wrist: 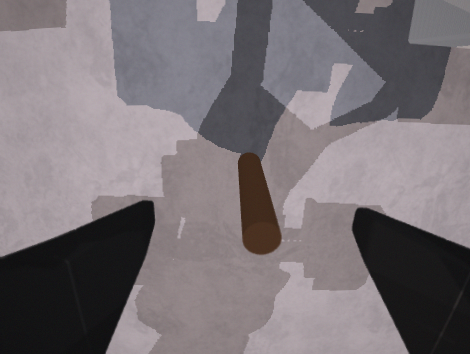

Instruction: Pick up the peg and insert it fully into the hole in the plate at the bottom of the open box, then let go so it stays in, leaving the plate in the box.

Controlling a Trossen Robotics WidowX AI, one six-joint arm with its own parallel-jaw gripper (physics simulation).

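Frame: origin at the arm's base, x left, y ahead, z down, level; metres.
Seen in the pictures: gripper, between the fingertips: (255, 215).
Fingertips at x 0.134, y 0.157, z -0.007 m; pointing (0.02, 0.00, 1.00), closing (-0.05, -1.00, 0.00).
Observation:
A point is followed by its place in that frame.
The brown cylindrical peg (259, 205) @(x 0.129, y 0.156, z -0.008 m) stands upright on the table in the middle of the wrist view, its round top end toward the camera. My gripper (255, 215) @(x 0.134, y 0.157, z -0.007 m) is open, with one black finger to the left of the peg and the other to the right. The peg's top shows between the two fingertips in the picture, with wide gaps on both sides, and neither finger touches it. The box and the plate with the hole do not show in this view.
A grey object (442, 24) @(x 0.050, y 0.076, z 0.034 m) shows in part at the top right corner. Dark and light shadows lie across the pale mottled table (55, 130) @(x 0.126, y 0.275, z 0.060 m), the darkest ones beyond the peg.

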